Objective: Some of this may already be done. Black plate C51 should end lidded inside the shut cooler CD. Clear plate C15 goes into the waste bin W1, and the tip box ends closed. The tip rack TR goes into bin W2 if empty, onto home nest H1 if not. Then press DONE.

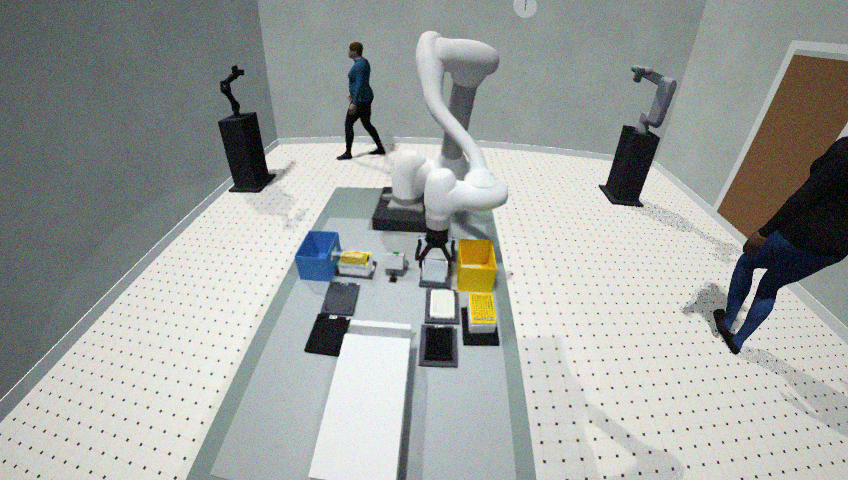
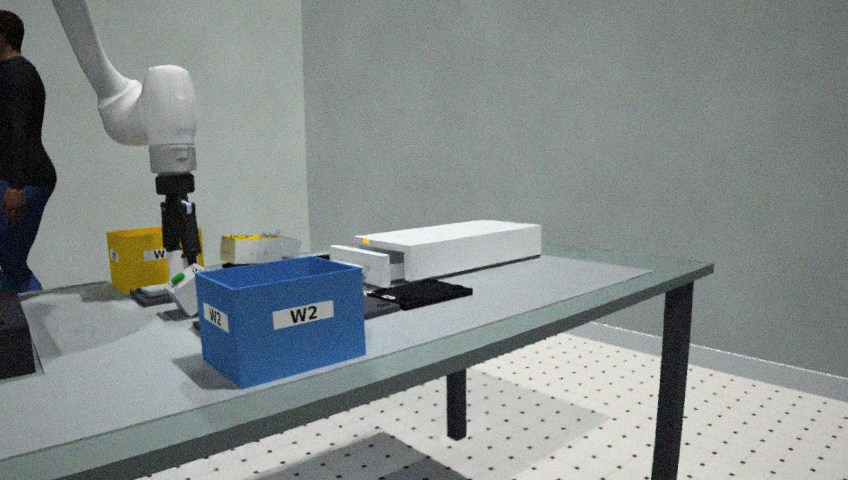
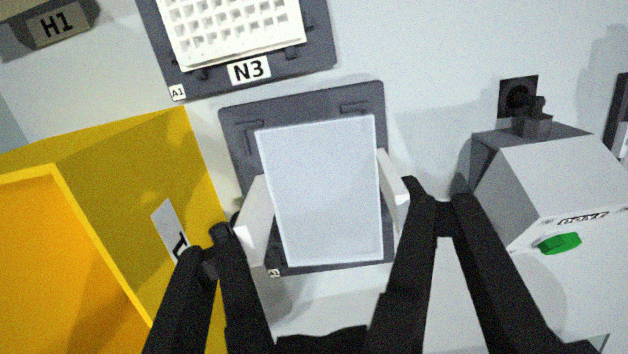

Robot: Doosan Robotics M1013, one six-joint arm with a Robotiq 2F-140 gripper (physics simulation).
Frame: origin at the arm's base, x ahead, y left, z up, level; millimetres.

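Seen in the pictures: gripper, fingertip midpoint: [image 1: 434, 274] [image 3: 322, 179]; arm's base, link origin: [image 1: 407, 202].
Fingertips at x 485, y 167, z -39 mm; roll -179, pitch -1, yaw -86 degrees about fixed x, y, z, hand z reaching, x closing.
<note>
Offsets run from my fingertips to a thing's top centre. "spot": to the spot under its first point.
My gripper [image 1: 435, 264] [image 3: 322, 179] points down, its pads against both long sides of a pale clear lid @[17 mm back, 0 mm left, 10 mm up] [image 1: 435, 270] [image 3: 325, 195] on a dark nest @[16 mm back, 7 mm left, 3 mm up] [image 3: 305, 102]. Its shape suggests a lid; no C15 or C51 label is readable. A black plate @[338 mm ahead, 36 mm left, 11 mm up] [image 1: 438, 343] sits on another nest. A white gridded plate @[161 mm ahead, 40 mm left, 11 mm up] [image 1: 442, 303] [image 3: 240, 25] is on N3. A yellow-topped box @[220 mm ahead, 174 mm left, 69 mm up] [image 1: 482, 309] [image 2: 243, 246] is near H1; another @[10 mm back, 321 mm right, 59 mm up] [image 1: 355, 261] is by W2. I cannot tell which is the tip box. The cooler [image 1: 368, 404] [image 2: 476, 240] has its drawer front @[322 mm ahead, 156 mm right, 55 mm up] [image 1: 380, 328] [image 2: 360, 261] standing out.
The yellow bin W1 @[17 mm back, 161 mm left, 105 mm up] [image 1: 476, 278] [image 2: 121, 261] [image 3: 145, 160] is beside the gripper. The blue bin W2 @[8 mm back, 475 mm right, 105 mm up] [image 1: 315, 261] [image 2: 297, 344] stands at the other side. The DONE box @[31 mm back, 159 mm right, 69 mm up] [image 1: 395, 265] [image 3: 565, 185] has a green button @[53 mm back, 159 mm right, 60 mm up] [image 3: 560, 243]. A black flat piece @[spot: 353 mm ahead, 336 mm right, 4 mm down] [image 1: 327, 336] [image 2: 425, 291] lies near the drawer.
</note>
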